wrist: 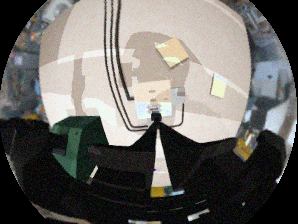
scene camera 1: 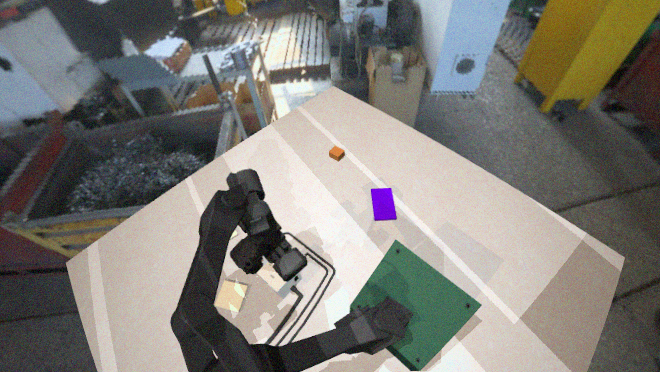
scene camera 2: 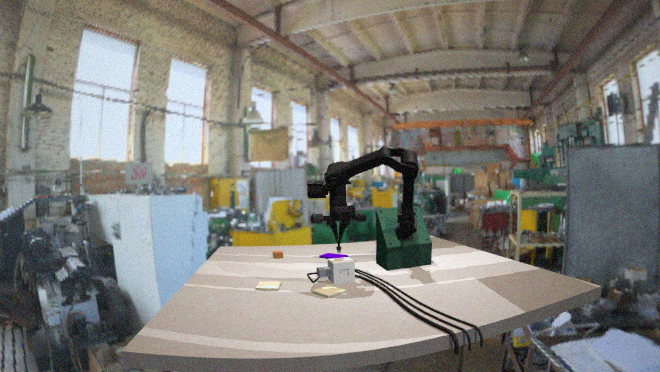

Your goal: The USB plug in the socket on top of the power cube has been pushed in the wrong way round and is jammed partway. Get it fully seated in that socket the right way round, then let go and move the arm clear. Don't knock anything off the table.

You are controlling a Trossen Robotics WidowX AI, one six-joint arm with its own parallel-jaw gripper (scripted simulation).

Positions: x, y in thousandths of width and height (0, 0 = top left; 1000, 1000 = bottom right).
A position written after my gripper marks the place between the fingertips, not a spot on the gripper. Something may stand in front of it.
my gripper: wrist 529, 560; scene camera 1 422, 687; scene camera 2 513, 652
